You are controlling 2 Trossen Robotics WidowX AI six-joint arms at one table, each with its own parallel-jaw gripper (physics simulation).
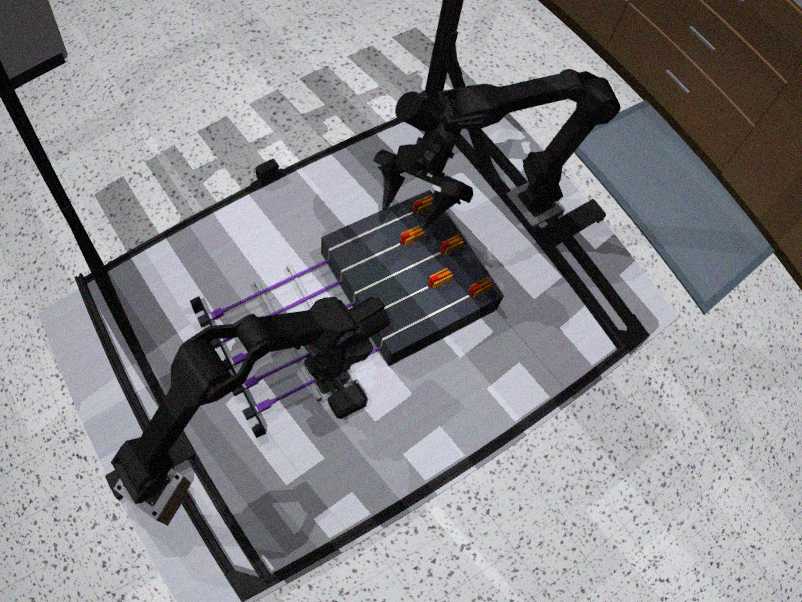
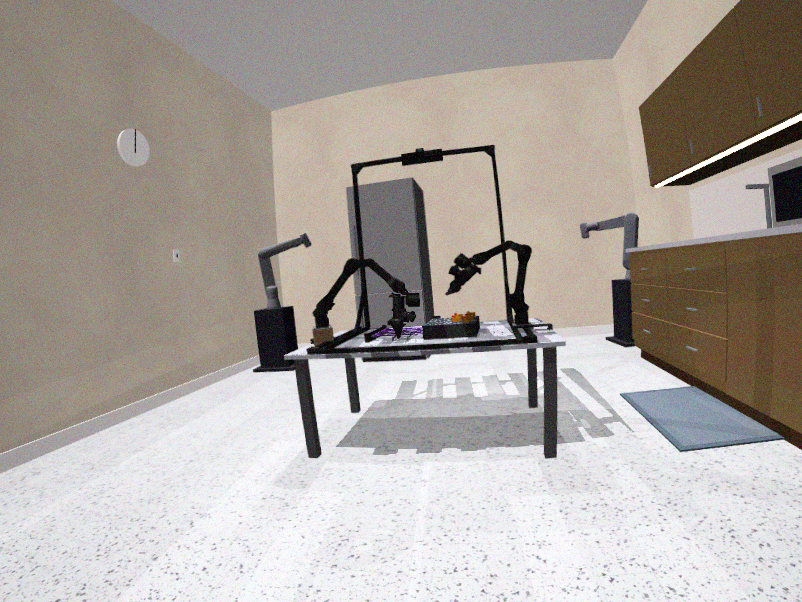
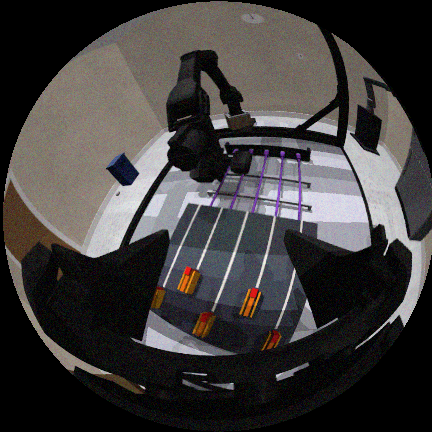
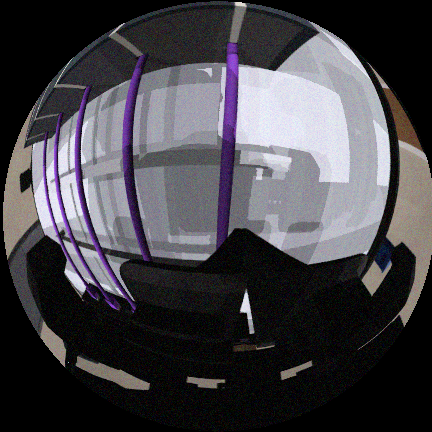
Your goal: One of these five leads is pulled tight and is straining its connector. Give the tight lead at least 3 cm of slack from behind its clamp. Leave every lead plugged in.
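Pixels of known places: left gripper, fingertip midpoint: (image 1: 403, 218) (image 2: 447, 292) (image 3: 228, 235); right gripper, fingertip midpoint: (image 1: 325, 385) (image 2: 398, 338) (image 3: 221, 180) (image 4: 239, 234); left arm's base, origin of the base link: (image 1: 536, 200) (image 2: 522, 323); right arm's base, origin of the base link: (image 1: 147, 482) (image 2: 322, 327) (image 3: 235, 112).
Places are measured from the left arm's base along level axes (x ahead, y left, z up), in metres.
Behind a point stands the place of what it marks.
Note:
A dark panel (image 1: 467, 265) {x 0.255, y 0.072, z 0.042 m} (image 3: 225, 245) {x 0.402, y 0.036, z 0.042 m} lies mid-table. Five white leads cross it and end in orange connectors (image 1: 441, 277) {x 0.324, y 0.076, z 0.064 m} (image 3: 250, 301) {x 0.322, y -0.032, z 0.066 m}. Past the panel the leads turn purple (image 1: 273, 288) {x 0.597, y -0.092, z 0.002 m} (image 3: 261, 181) {x 0.594, y 0.008, z 0.002 m} (image 4: 227, 141) {x 0.548, y 0.116, z 0.003 m} and run to a black clamp bar (image 1: 257, 425) {x 0.760, y 0.143, z 0.021 m}. My left gripper (image 1: 423, 194) (image 2: 455, 286) {x 0.368, y -0.013, z 0.183 m} (image 3: 228, 235) {x 0.368, y -0.013, z 0.183 m} is open and empty above the connector end of the panel. My right gripper (image 1: 346, 399) (image 2: 399, 323) {x 0.606, y 0.127, z -0.016 m} (image 4: 239, 234) {x 0.606, y 0.127, z -0.016 m} is shut on nothing. It is low over the purple leads between panel and clamp bar, its tip at the nearest lead.
A black frame (image 1: 482, 444) {x 0.421, y 0.383, z -0.004 m} rims the table. A gantry post (image 1: 443, 54) {x 0.062, y -0.329, z 0.199 m} rises at the back behind my left arm. A blue mat (image 1: 650, 179) and wooden cabinets (image 1: 656, 42) lie off the table.

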